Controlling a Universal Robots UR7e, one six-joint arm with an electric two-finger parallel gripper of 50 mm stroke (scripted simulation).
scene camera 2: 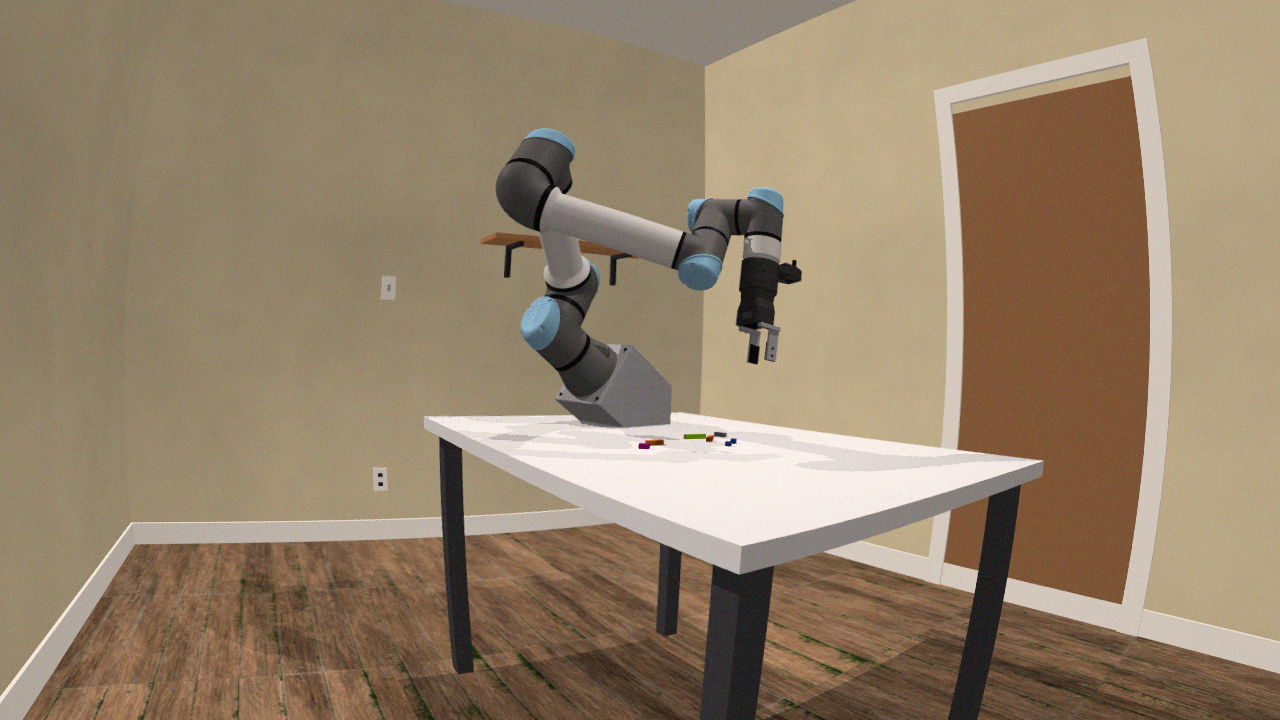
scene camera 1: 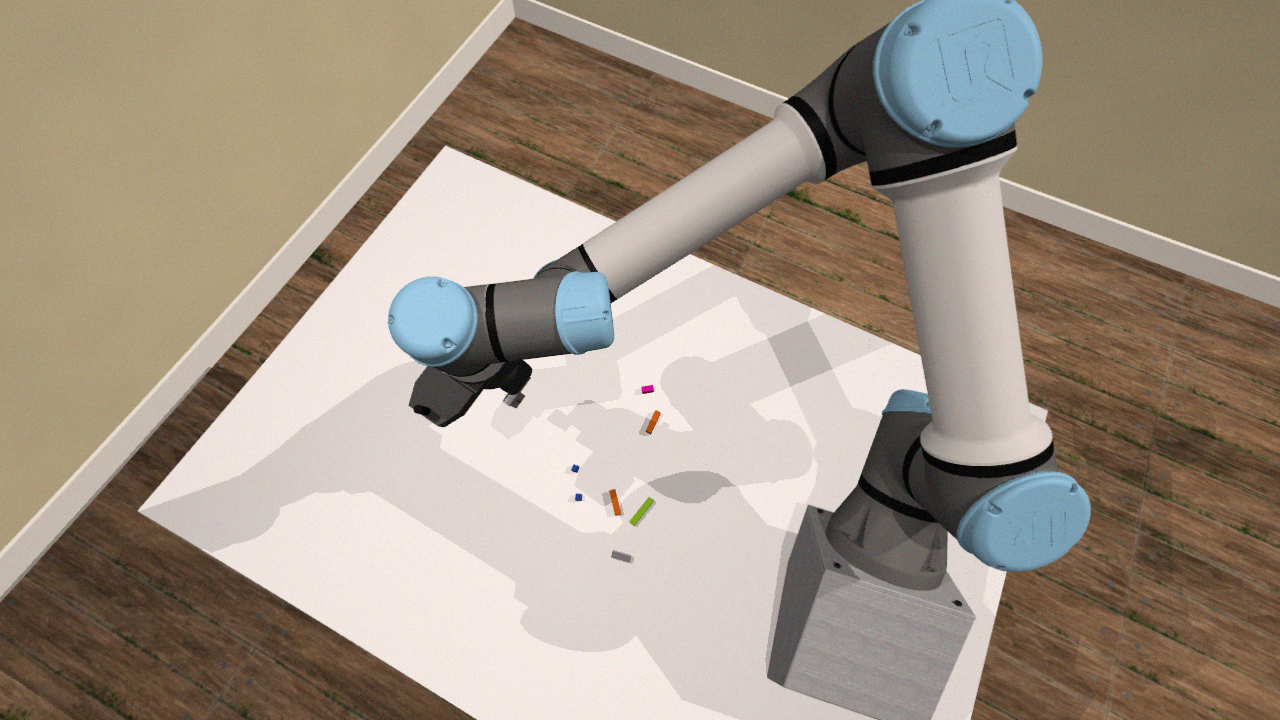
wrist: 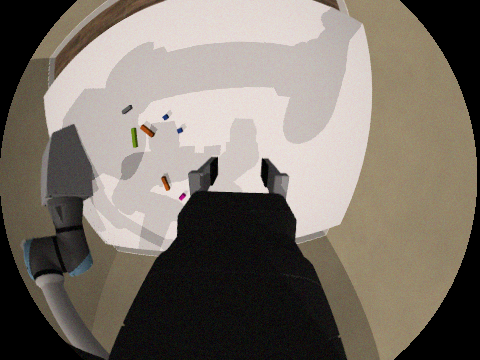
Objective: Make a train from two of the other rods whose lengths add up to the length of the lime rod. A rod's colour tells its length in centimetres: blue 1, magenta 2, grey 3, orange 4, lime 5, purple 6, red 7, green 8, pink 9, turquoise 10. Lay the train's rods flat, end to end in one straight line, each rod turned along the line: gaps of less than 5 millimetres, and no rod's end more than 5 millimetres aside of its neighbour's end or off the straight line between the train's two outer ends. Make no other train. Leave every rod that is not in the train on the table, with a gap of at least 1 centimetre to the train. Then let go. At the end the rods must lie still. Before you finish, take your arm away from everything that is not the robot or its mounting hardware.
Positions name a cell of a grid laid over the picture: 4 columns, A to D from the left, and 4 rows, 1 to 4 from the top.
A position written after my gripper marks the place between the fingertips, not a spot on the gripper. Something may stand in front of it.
I see my gripper (scene camera 2: C3).
My gripper also shows in scene camera 1 (scene camera 1: B3) and in the wrist view (wrist: B2).
